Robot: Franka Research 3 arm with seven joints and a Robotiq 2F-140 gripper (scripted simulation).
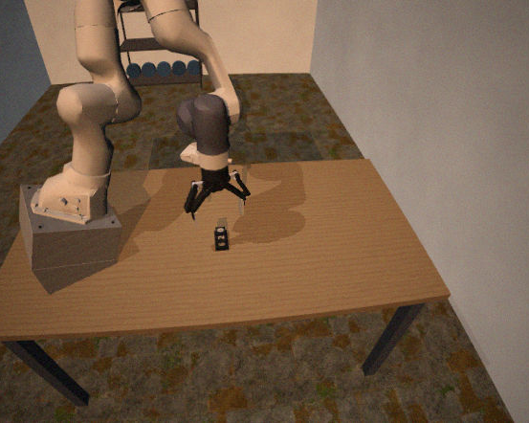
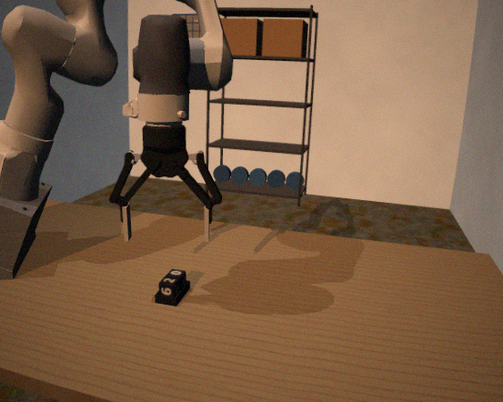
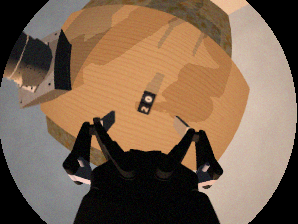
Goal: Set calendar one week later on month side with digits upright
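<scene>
The cube lies 110 mm below my hand. The rest, counted from my hand: black calendar tray (20 mm to the left, 130 mm below).
</scene>
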